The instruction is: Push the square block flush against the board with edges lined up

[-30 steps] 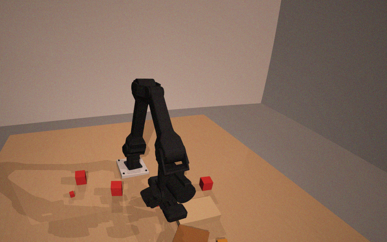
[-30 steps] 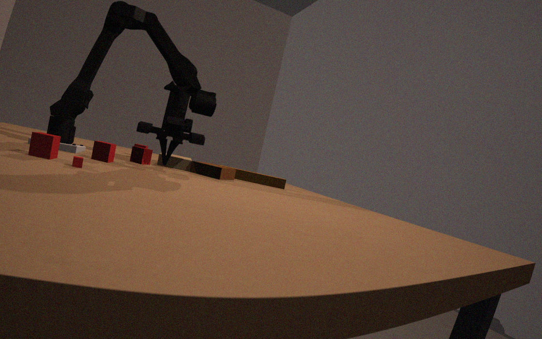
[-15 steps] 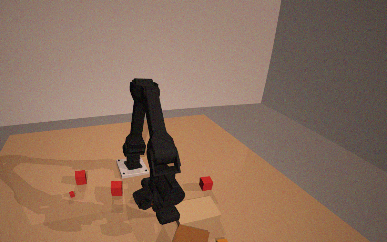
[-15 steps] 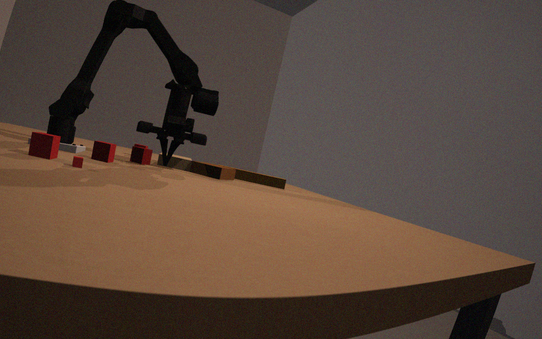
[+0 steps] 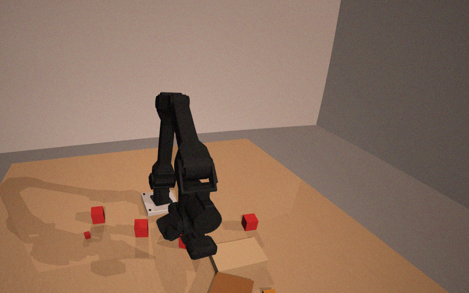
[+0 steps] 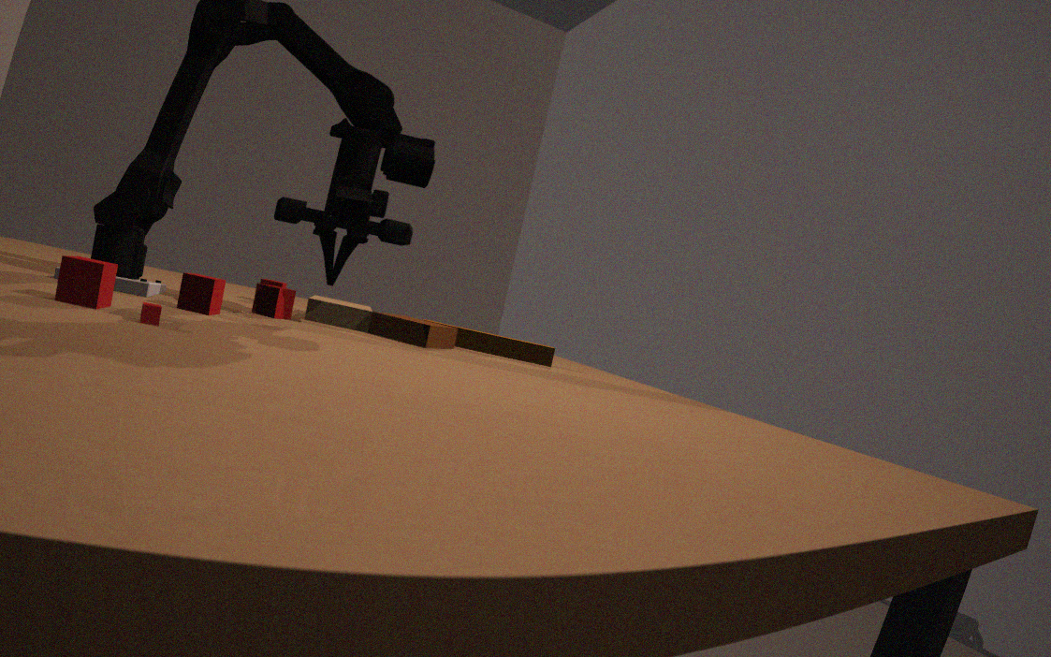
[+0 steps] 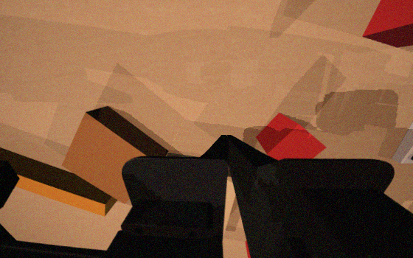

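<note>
My gripper tip is now 120 mm to the right of the tan block, 60 mm short of it and 40 mm above it. The rest, counted from my gripper tip: brown square block: 150 mm ahead, 40 mm below, 30 mm to the left; tiny red cube: 240 mm to the right, 220 mm behind, 50 mm below; orange board: 290 mm ahead, 60 mm to the left, 40 mm below.
</note>
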